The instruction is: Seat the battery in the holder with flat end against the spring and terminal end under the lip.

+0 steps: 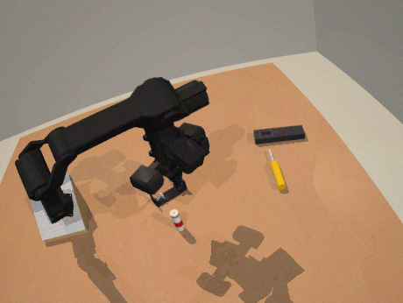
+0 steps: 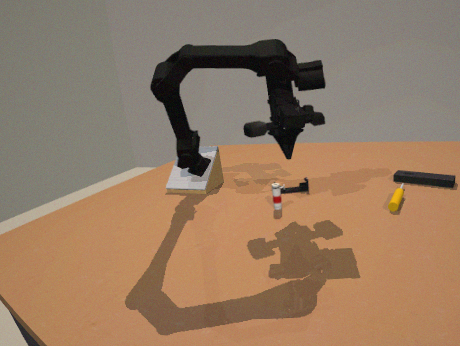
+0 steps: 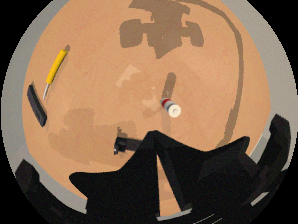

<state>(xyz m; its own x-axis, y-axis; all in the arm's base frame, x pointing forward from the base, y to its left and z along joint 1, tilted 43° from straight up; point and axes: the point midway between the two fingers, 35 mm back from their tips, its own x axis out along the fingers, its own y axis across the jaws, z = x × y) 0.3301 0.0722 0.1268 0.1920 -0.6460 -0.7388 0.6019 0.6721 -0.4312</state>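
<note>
My gripper tip is 9 cm above the battery, 3 cm to the left of it and 3 cm past it. Round my gripper tip: flat black box (29 cm ahead, 24 cm to the left, 10 cm below); then yellow screwdriver (24 cm ahead, 11 cm to the left, 11 cm below).
</note>
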